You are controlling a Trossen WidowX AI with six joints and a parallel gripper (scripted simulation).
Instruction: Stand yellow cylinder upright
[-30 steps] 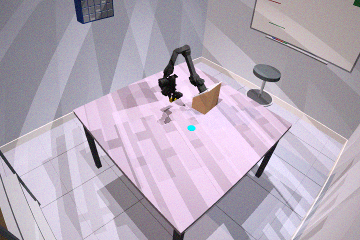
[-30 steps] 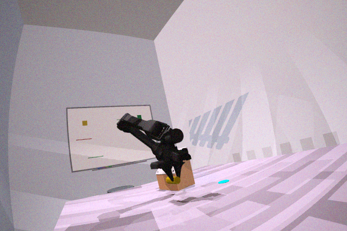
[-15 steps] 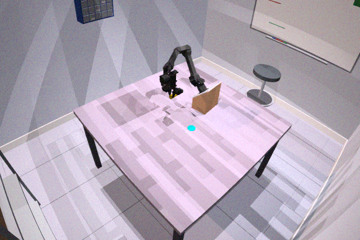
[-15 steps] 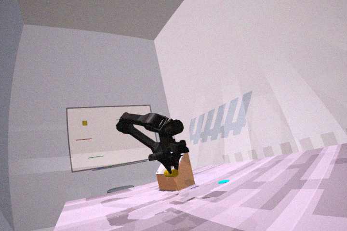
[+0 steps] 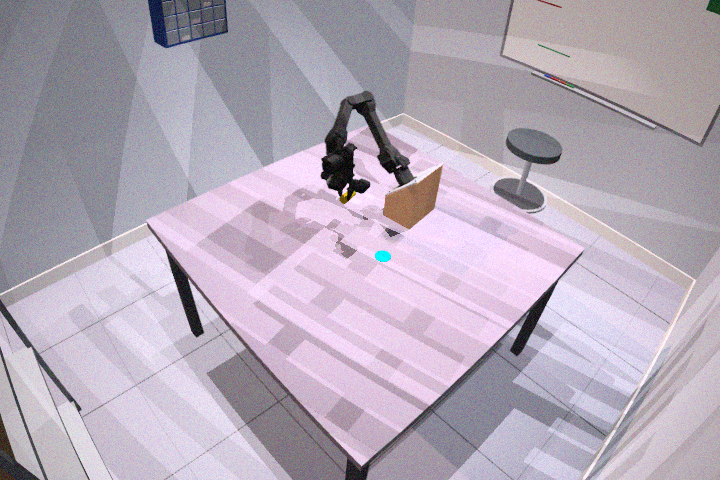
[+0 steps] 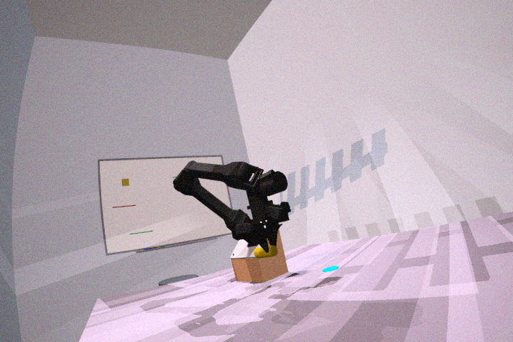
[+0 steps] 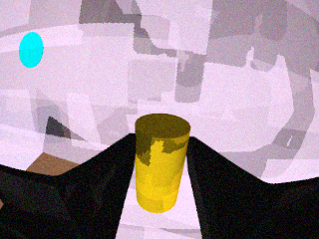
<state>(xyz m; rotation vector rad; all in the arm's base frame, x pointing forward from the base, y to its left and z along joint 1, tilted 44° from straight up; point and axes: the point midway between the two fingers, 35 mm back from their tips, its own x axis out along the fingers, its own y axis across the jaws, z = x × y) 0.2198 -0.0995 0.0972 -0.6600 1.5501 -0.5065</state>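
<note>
Right now my gripper tip is 220 mm to the right of the cyan circle, 130 mm above it and 40 mm short of it. From my gripper tip the other things lie so: yellow tall cylinder (20 mm behind).
</note>
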